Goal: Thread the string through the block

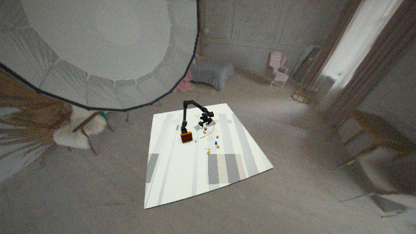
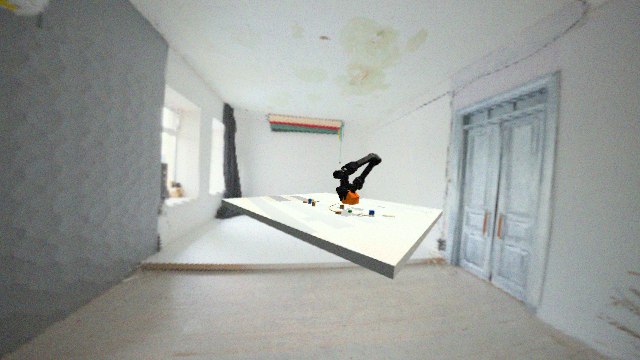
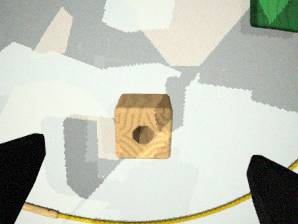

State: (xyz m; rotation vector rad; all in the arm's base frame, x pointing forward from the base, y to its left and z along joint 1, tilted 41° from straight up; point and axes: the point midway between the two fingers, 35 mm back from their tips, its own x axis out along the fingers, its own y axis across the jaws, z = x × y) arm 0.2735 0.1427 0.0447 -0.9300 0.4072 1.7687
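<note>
Right now my gripper tip is 1 cm to the left of the wooden block and 4 cm above it. Round my gripper tip: green block: 4 cm ahead, 10 cm to the left, 5 cm below; yellow piece: 2 cm behind, 37 cm to the right, 5 cm below; blue cube: 1 cm behind, 23 cm to the left, 4 cm below.
</note>
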